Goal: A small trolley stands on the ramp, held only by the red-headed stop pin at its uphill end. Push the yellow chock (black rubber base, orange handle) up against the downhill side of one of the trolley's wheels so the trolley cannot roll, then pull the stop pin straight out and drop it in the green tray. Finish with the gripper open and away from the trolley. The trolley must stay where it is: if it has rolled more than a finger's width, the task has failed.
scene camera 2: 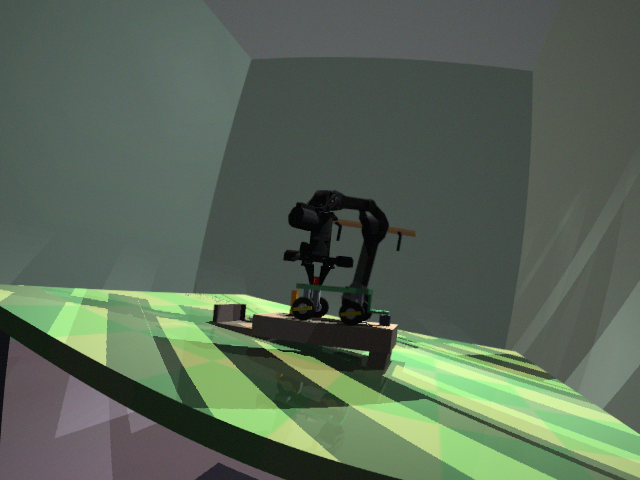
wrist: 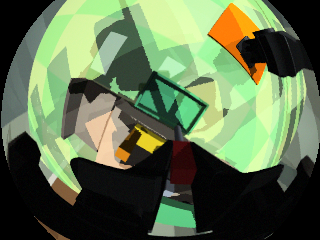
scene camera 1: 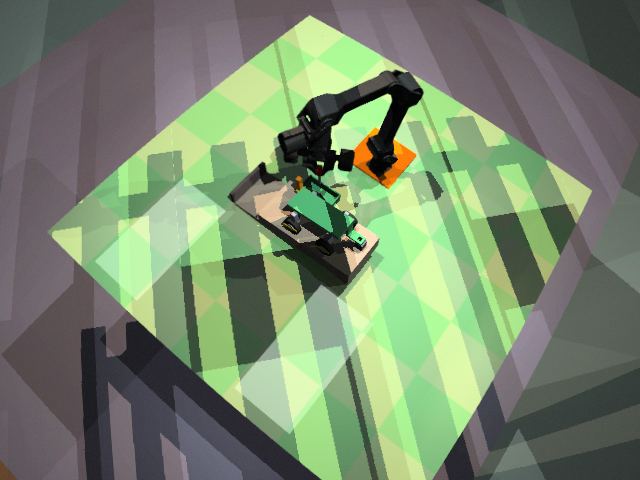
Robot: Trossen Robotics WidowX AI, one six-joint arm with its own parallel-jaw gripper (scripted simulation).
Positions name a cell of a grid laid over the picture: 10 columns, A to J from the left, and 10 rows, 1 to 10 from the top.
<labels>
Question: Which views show the green-decked trolley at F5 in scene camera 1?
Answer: Scene camera 2, the wrist view and scene camera 1: all of them.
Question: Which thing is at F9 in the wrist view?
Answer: A green-decked trolley.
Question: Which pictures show my gripper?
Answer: Scene camera 2, the wrist view and scene camera 1: all of them.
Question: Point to a yellow chock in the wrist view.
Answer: E6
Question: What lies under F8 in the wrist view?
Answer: A red-headed stop pin.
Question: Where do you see a green-decked trolley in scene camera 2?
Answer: F7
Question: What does my gripper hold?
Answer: A red-headed stop pin.
</labels>
